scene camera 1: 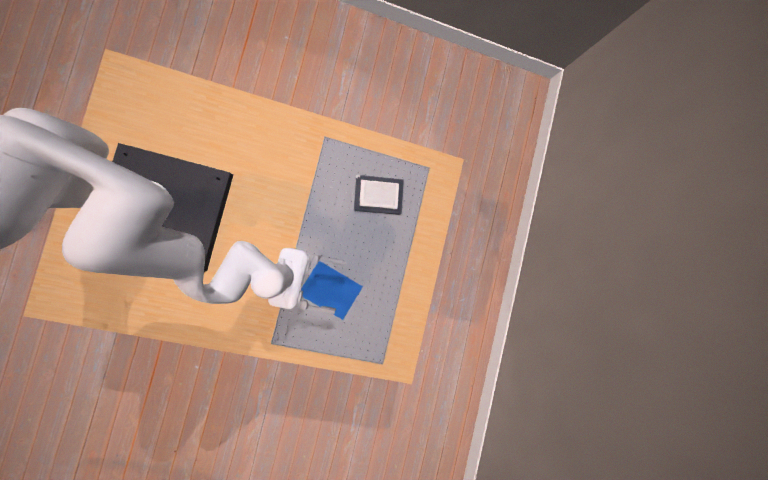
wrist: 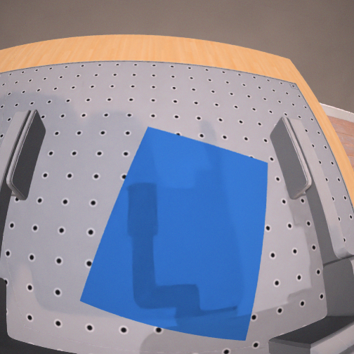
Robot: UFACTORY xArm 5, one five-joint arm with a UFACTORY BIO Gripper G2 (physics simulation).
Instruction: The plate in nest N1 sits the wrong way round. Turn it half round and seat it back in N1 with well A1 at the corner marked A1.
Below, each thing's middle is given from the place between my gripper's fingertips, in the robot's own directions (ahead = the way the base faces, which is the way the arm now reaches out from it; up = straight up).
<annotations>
My hand is 90 mm short of the white well plate (scene camera 1: 373,193), 310 mm to the right of it and 70 mm above it. Also, from my hand: blue rectangle (scene camera 1: 325,286) (30 mm behind, 30 mm to the right, 90 mm below).
</annotations>
